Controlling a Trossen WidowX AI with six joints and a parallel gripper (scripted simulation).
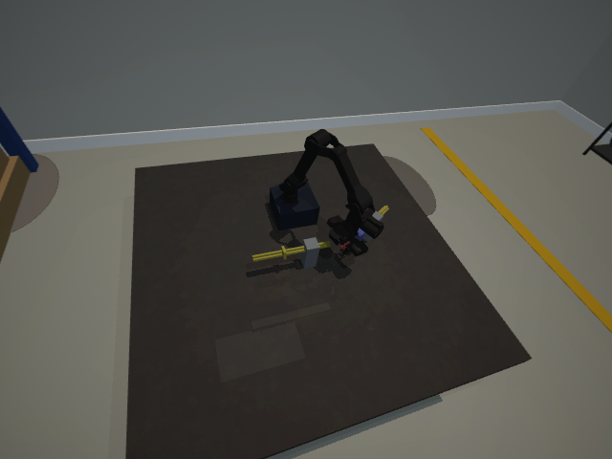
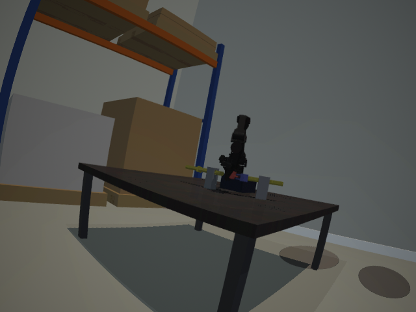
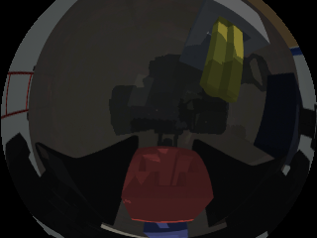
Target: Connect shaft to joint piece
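Right now the red joint piece is 4 cm above my gripper tip, 2 cm to the left of it and 1 cm behind it.
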